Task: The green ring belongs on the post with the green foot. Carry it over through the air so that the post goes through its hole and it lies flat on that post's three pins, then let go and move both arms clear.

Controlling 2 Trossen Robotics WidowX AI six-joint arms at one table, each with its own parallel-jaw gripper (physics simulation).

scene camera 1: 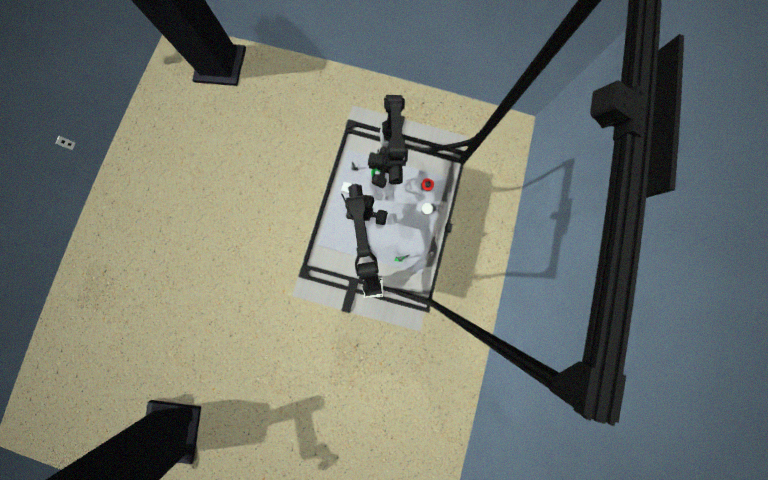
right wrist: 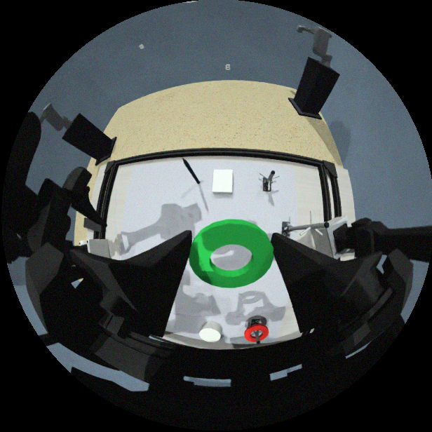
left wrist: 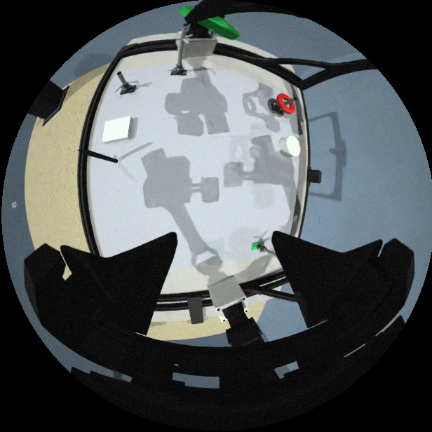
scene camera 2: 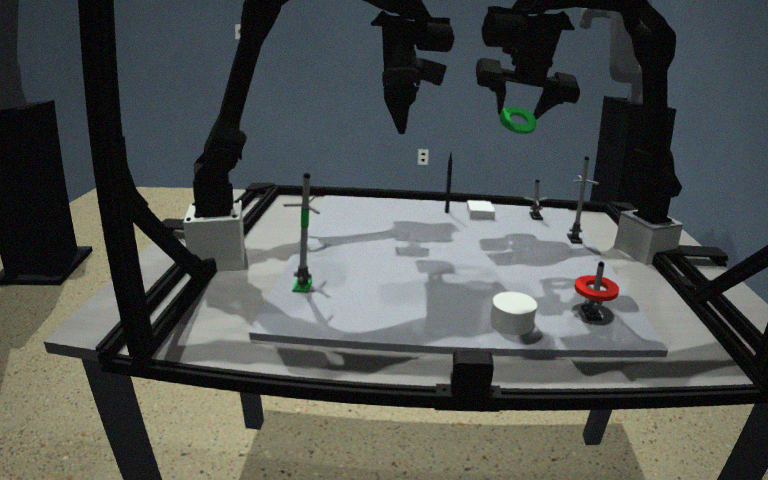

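Note:
The green ring is held tilted between the fingertips of my right gripper, high above the board; part of the ring also shows at the top of the left wrist view. The post with the green foot stands upright at the left of the board in scene camera 2, with a green band and three pins high on its shaft. Its green foot shows in the left wrist view and scene camera 1. My left gripper is open and empty, high above the board, between the ring and that post in scene camera 2.
A red ring sits on a short post. Beside it stands a white cylinder. Farther back are a white block, a black spike, a short post and a tall post.

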